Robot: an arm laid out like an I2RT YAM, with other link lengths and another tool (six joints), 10 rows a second.
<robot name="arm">
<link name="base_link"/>
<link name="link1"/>
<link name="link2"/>
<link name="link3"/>
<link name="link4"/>
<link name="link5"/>
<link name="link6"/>
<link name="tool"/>
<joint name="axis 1" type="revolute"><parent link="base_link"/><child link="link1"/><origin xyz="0 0 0.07"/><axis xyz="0 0 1"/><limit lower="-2.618" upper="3.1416"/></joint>
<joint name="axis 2" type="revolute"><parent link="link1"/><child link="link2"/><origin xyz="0.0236 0.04 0.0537" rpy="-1.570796 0 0"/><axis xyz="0 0 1"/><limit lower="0" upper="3.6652"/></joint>
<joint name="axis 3" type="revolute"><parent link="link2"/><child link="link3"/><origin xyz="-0.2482 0 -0.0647" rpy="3.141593 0 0"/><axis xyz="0 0 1"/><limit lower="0" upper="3.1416"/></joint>
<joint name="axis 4" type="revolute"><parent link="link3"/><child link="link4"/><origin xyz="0.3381 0.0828 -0.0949"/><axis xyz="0 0 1"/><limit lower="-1.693" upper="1.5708"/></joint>
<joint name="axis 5" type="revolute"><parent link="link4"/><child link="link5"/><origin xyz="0.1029 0.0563 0.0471" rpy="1.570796 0 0"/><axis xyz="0 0 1"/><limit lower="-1.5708" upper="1.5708"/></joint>
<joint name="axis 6" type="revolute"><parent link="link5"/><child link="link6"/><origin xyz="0.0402 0 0.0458" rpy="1.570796 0 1.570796"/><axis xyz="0 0 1"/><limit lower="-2.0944" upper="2.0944"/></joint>
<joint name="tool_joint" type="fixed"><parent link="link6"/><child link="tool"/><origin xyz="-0.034 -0.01 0.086" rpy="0.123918 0 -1.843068"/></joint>
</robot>
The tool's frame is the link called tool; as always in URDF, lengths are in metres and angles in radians.
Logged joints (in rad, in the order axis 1, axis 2, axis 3, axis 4, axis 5, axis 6), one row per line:
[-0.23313 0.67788 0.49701 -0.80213 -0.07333 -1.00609]
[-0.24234 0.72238 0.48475 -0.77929 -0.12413 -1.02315]
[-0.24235 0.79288 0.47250 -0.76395 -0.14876 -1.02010]
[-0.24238 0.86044 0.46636 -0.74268 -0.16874 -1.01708]
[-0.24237 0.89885 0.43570 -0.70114 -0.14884 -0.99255]
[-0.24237 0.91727 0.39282 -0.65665 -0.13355 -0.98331]
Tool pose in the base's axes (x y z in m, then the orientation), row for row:
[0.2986 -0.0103 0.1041 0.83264 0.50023 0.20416 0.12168]
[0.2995 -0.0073 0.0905 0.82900 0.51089 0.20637 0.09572]
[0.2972 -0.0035 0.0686 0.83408 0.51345 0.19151 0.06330]
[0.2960 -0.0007 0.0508 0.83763 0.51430 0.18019 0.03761]
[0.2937 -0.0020 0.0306 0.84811 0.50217 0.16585 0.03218]
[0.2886 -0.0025 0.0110 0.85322 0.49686 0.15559 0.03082]
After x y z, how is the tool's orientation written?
As a quaternion, x y z w.
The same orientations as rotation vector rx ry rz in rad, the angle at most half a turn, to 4 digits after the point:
[2.4307 1.4603 0.5960]
[2.4567 1.5140 0.6116]
[2.5197 1.5511 0.5785]
[2.5703 1.5781 0.5529]
[2.6112 1.5461 0.5106]
[2.6291 1.5310 0.4794]

